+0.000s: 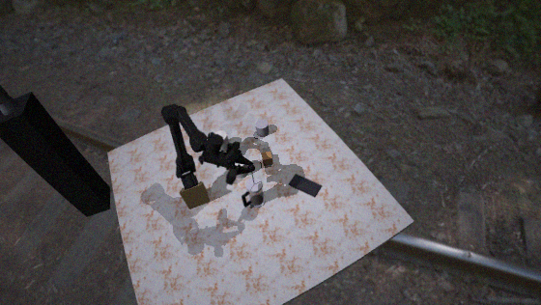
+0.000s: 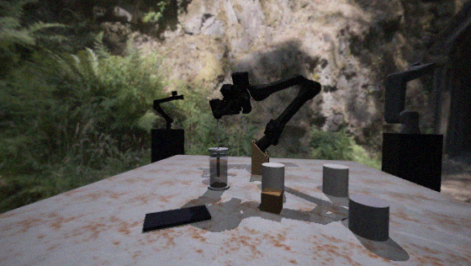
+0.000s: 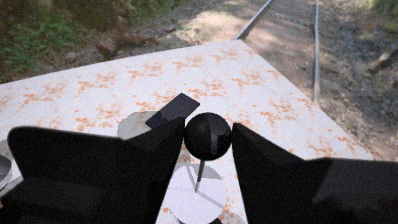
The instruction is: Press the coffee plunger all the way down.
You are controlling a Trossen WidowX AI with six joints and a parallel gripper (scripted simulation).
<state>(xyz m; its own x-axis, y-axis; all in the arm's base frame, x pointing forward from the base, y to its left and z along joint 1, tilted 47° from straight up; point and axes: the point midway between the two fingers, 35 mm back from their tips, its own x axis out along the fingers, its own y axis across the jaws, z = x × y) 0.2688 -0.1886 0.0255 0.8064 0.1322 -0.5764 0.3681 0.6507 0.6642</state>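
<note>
Right now the glass coffee press is 14 cm below my gripper tip and 3 cm behind it. Also, from my gripper tip: brown cube 25 cm below, 21 cm to the left, 12 cm ahead.
</note>
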